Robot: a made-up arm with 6 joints. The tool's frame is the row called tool.
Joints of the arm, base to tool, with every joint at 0 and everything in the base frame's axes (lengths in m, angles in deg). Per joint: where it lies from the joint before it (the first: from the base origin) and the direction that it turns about. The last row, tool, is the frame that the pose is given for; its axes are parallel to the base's.
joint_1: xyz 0 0 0.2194 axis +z
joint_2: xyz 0 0 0 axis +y
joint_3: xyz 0 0 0.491 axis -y
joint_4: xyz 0 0 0 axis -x
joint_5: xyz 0.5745 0 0 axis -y
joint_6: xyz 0 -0.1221 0 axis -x
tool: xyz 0 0 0
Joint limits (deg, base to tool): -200..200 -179.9..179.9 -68..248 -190..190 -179.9..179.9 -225..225
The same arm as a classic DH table. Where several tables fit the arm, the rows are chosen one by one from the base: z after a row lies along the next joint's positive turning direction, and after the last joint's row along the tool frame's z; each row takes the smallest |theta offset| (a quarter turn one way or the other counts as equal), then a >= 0, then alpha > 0; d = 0 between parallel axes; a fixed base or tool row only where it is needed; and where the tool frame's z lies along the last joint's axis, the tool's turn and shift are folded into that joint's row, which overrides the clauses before.
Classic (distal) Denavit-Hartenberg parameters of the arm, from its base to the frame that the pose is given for. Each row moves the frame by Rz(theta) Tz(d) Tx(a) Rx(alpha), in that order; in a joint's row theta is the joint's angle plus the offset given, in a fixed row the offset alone. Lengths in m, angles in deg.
joint_1: theta0 0  d 0.2194  a 0  alpha -90
joint_2: theta0 -90  d 0  a 0.491  alpha 180
joint_3: theta0 0  d 0  a 0  alpha -90
joint_4: theta0 0  d -0.5745  a 0  alpha 90
joint_5: theta0 0  d 0.1221  a 0  alpha -90
joint_6: theta0 90  d 0  a 0  alpha 90
tool (fixed): theta0 -90  d 0  a 0  alpha 0
Joint limits (deg, base to tool): -200..200 -179.9..179.9 -68..248 -190..190 -179.9..179.9 -225..225

